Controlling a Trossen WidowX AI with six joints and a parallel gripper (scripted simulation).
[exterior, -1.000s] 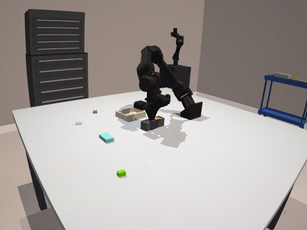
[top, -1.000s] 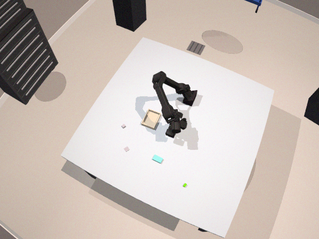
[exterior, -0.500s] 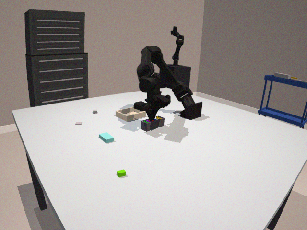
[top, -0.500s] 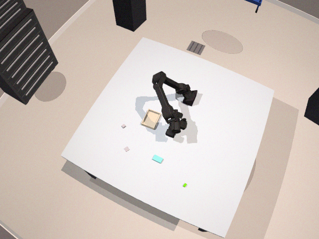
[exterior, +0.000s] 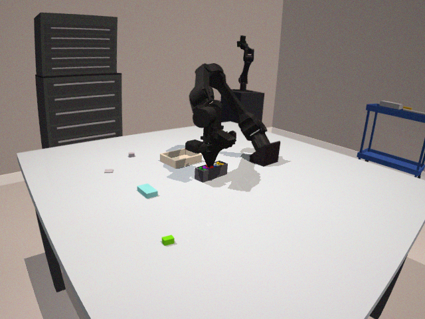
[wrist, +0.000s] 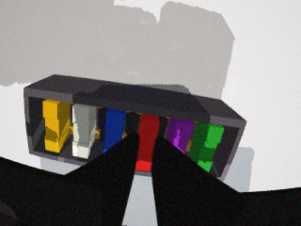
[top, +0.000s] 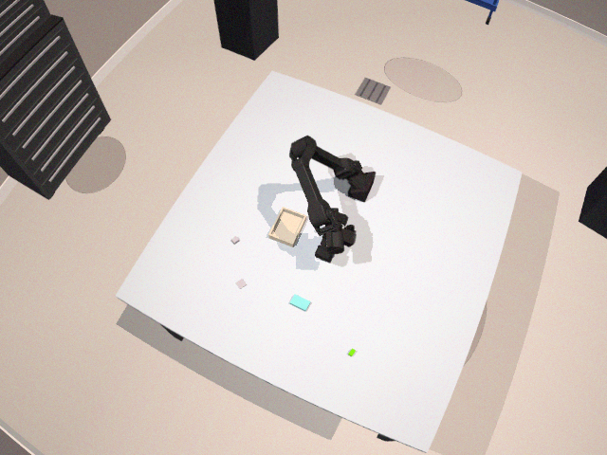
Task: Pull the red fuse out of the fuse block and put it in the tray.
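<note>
Now: the beige tray 18 cm to the right of my gripper tip, 3 cm below it and 1 cm ahead of it. From my gripper tip the other things lie so: cyan block 24 cm ahead, 3 cm below, 2 cm to the left; then red fuse 1 cm below; then small green block 30 cm ahead, 27 cm to the left, 3 cm below.
</note>
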